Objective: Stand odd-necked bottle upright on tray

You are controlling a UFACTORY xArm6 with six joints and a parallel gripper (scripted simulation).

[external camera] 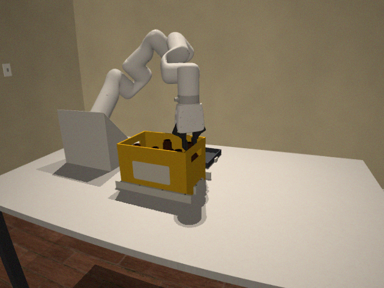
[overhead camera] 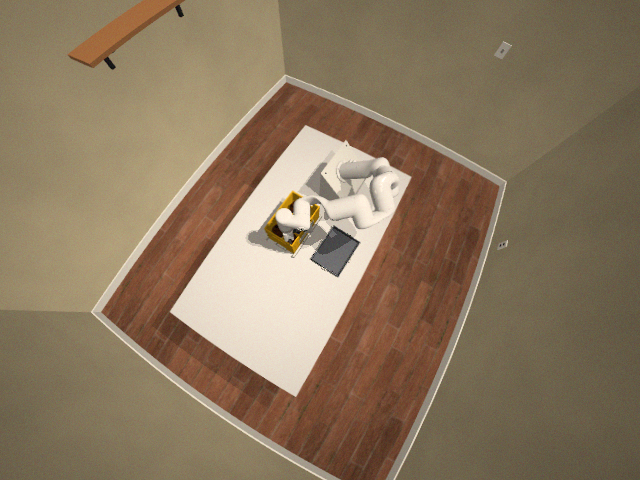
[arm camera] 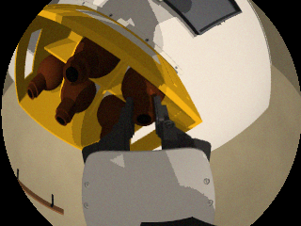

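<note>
My hand is 1 cm past the glass bottle, 9 cm to the left of it and 7 cm above it. Also, from my hand: yellow crate 9 cm behind, 4 cm to the right, 7 cm below; dark grey tray 9 cm behind, 25 cm to the left, 15 cm below.
</note>
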